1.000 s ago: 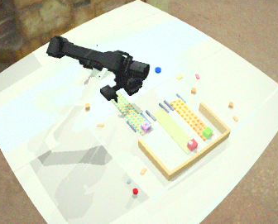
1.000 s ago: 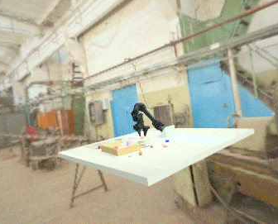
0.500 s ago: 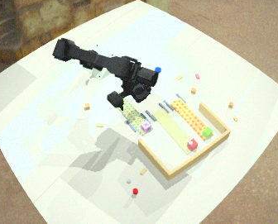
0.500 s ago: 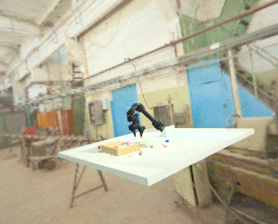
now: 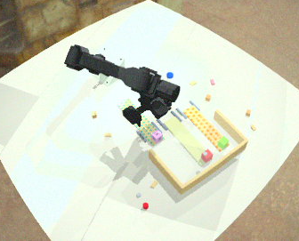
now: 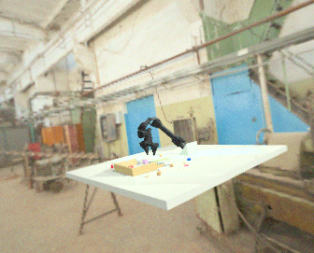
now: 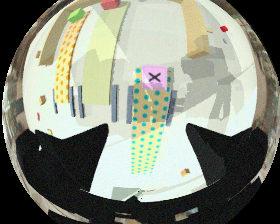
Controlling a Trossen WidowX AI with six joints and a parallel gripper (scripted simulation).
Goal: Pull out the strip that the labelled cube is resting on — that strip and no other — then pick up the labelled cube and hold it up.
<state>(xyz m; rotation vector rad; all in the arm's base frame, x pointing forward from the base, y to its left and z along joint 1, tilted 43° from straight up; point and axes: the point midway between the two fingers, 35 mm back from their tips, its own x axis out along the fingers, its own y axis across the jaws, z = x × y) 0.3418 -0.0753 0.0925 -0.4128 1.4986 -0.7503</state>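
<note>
Now: gripper tip 5 cm short of the labelled cube, 2 cm to the left of it and 4 cm above it. Also, from my gripper tip: blue disc: 12 cm behind, 28 cm to the left, 5 cm below; teal-dotted strip: 6 cm behind, 1 cm to the left, 6 cm below; red disc: 20 cm ahead, 26 cm to the right, 5 cm below.
</note>
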